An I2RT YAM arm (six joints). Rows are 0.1 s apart.
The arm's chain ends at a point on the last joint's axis. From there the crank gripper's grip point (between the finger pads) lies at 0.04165 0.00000 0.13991 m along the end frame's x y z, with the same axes.
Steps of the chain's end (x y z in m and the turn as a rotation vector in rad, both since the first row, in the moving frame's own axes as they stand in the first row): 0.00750 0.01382 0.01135 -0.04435 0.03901 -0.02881; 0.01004 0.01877 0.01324 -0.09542 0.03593 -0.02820; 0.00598 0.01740 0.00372 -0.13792 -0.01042 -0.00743; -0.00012 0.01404 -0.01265 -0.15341 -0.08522 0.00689; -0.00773 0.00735 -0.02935 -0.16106 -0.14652 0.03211; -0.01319 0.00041 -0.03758 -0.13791 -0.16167 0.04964; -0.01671 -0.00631 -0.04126 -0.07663 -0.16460 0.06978; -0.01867 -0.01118 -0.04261 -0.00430 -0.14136 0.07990
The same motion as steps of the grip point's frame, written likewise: 0.01299 0.01871 0.00951 -0.04435 0.03901 -0.02881; 0.01520 0.03078 0.01108 -0.09542 0.03593 -0.02820; 0.00459 0.03636 0.00284 -0.13792 -0.01042 -0.00743; -0.01221 0.03591 -0.01129 -0.15341 -0.08522 0.00689; -0.02889 0.03119 -0.02671 -0.16106 -0.14652 0.03211; -0.03670 0.02151 -0.03419 -0.13791 -0.16167 0.04964; -0.04063 0.00669 -0.03686 -0.07663 -0.16460 0.06978; -0.03893 -0.00804 -0.03815 -0.00430 -0.14136 0.07990
